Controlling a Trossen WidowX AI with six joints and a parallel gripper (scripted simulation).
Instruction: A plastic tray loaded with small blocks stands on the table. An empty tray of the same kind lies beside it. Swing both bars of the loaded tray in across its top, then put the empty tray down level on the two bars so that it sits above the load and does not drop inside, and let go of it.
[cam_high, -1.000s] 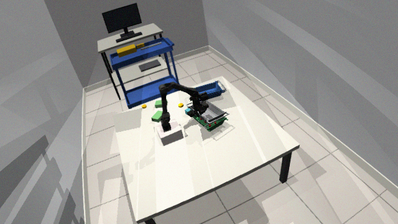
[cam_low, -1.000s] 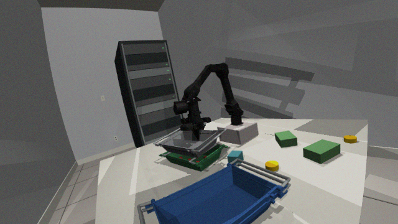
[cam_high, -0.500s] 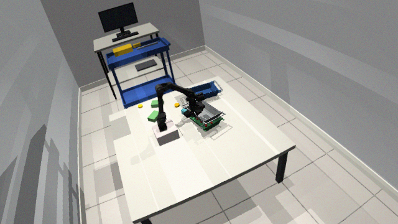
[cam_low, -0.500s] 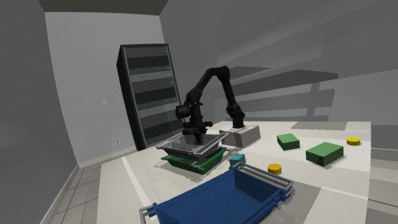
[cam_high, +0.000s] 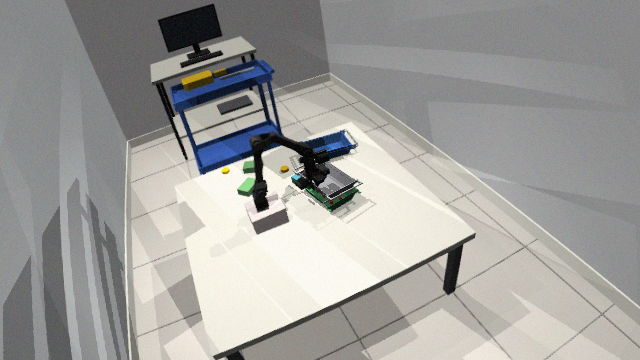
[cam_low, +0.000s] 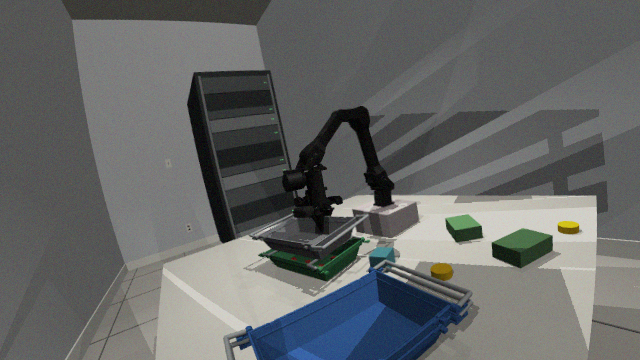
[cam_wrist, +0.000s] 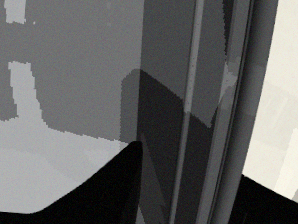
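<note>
My gripper tip is 8 cm short of the grey tray, 3 cm to the right of it and 3 cm below it. From my gripper tip the other things lie so: teal cube 22 cm to the left, 6 cm below, 5 cm behind.
</note>
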